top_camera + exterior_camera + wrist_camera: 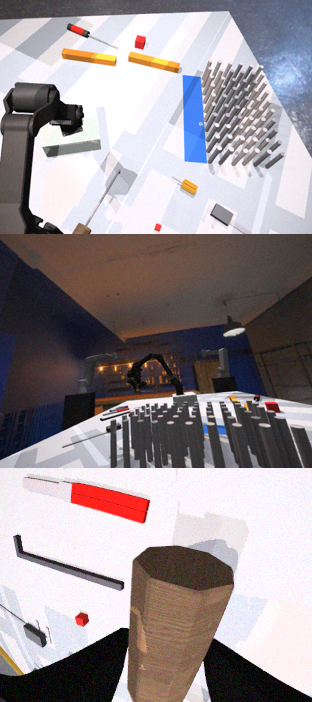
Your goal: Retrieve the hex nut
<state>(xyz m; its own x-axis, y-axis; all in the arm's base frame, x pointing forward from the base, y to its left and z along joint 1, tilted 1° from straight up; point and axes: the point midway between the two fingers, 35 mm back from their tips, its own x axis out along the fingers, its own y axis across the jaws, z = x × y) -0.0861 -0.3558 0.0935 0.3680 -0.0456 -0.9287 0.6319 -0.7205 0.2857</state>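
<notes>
Now: gripper tip 8 cm short of the wooden-handled tool and 7 cm to the right of it. From my gripper tip the other things lie so: yellow-handled tool 36 cm ahead, 6 cm to the left, 12 cm below; small red cube 22 cm ahead, 3 cm to the right, 12 cm below; hex nut 53 cm ahead, 25 cm to the left, 13 cm below.
</notes>
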